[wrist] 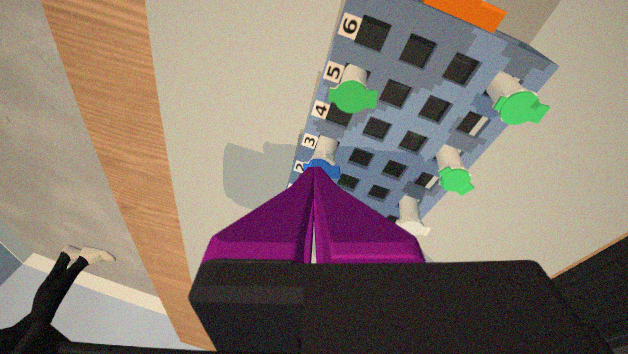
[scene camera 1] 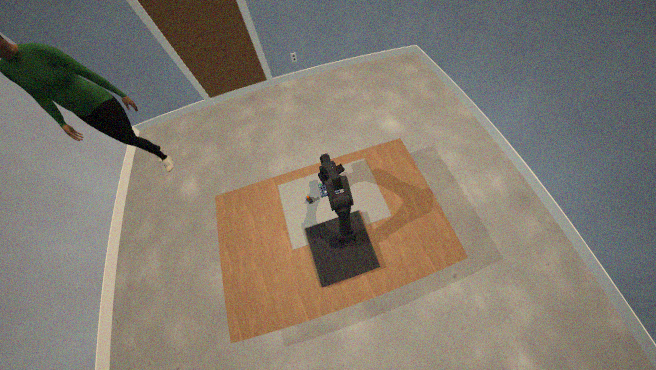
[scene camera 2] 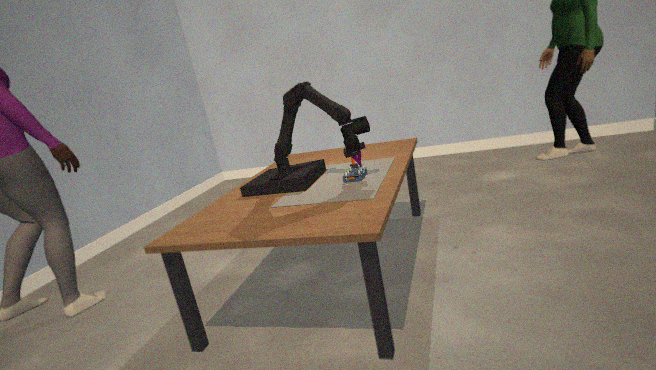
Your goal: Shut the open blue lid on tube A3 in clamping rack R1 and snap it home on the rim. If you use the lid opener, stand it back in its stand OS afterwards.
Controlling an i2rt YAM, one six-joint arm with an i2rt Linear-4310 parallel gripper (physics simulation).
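Seen in the pictures: gripper, fingertip midpoint: (wrist: 314, 177) (scene camera 2: 360, 166); arm's base, origin of the base link: (scene camera 1: 346, 239) (scene camera 2: 285, 173).
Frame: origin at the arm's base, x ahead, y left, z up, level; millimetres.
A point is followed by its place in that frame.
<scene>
The blue clamping rack R1 (wrist: 432, 82) @(x 354, y 10, z -27 mm) (scene camera 2: 361, 177) @(x 392, y 23, z -48 mm) stands on the pale mat. Tube A3 (wrist: 327, 147) @(x 379, y 57, z -19 mm) stands upright in it by the label 3. Its blue lid (wrist: 331, 170) @(x 374, y 59, z -6 mm) lies over the tube's mouth in the wrist view; whether it is snapped down on the rim I cannot tell. My gripper (wrist: 314, 177) @(x 379, y 69, z -7 mm) (scene camera 2: 358, 165) @(x 379, y 69, z -7 mm) is shut and empty, with its magenta fingertips together at the blue lid, seeming to touch it. The fingers hide part of the lid and the row 1 end of the rack. An upright orange thing, perhaps the lid opener, shows behind the fingers in scene camera 2.
Tubes with green lids (wrist: 353, 97) @(x 382, y 24, z -8 mm) (wrist: 520, 108) @(x 328, y -2, z -8 mm) (wrist: 455, 180) @(x 324, y 36, z -8 mm) and a tube with a whitish lid (wrist: 414, 227) @(x 318, y 73, z -8 mm) stand in the rack. An orange block (wrist: 467, 12) @(x 357, y -17, z -33 mm) is at the row 6 end. A small orange and dark object (scene camera 1: 309, 199) @(x 284, y 183, z -9 mm) stands on the mat (scene camera 1: 291, 212) @(x 233, y 316, z -57 mm) beside the rack.
</scene>
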